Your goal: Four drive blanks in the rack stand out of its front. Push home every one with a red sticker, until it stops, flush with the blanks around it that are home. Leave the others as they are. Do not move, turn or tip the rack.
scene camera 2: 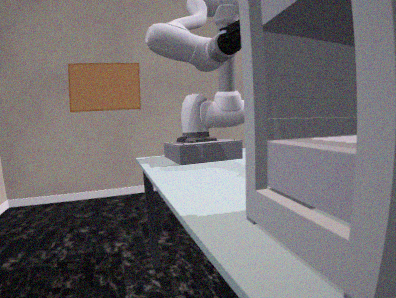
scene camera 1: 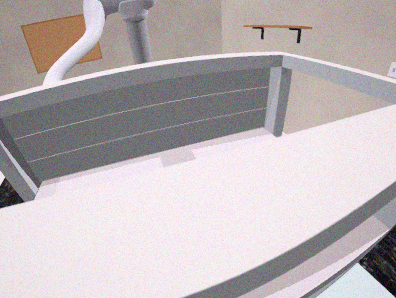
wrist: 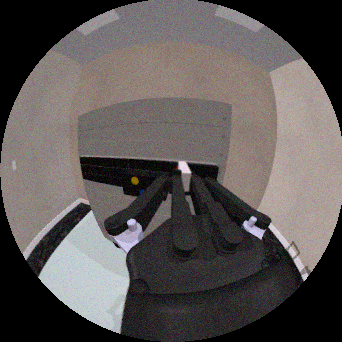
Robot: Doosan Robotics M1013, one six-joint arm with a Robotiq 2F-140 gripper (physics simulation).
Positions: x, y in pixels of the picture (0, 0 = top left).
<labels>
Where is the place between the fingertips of my gripper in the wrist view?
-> At 180, 167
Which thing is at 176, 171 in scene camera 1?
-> A grey rack.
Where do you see a grey rack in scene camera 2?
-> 307, 68
</labels>
